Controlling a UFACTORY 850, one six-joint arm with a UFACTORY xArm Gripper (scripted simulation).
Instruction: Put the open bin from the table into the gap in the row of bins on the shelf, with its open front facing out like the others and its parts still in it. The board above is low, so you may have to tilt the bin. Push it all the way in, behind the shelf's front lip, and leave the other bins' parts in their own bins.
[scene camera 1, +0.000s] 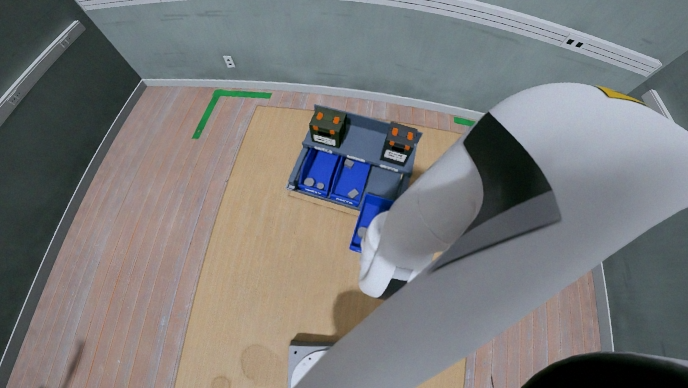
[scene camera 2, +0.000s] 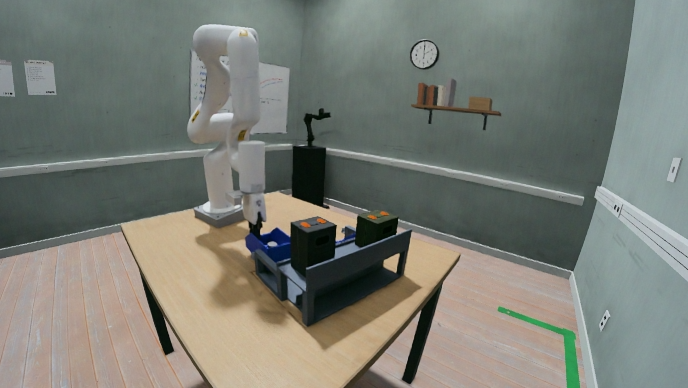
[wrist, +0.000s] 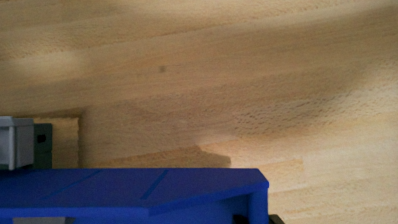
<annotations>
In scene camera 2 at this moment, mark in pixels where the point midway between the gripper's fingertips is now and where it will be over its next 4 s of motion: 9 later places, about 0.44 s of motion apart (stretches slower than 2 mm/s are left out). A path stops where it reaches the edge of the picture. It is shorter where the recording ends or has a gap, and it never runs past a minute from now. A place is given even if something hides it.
My gripper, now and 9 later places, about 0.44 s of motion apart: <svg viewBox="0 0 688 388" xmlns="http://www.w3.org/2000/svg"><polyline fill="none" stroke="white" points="255,240 256,241 257,241 258,242 259,243 260,244 261,245 262,246 262,246 263,247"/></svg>
</annotations>
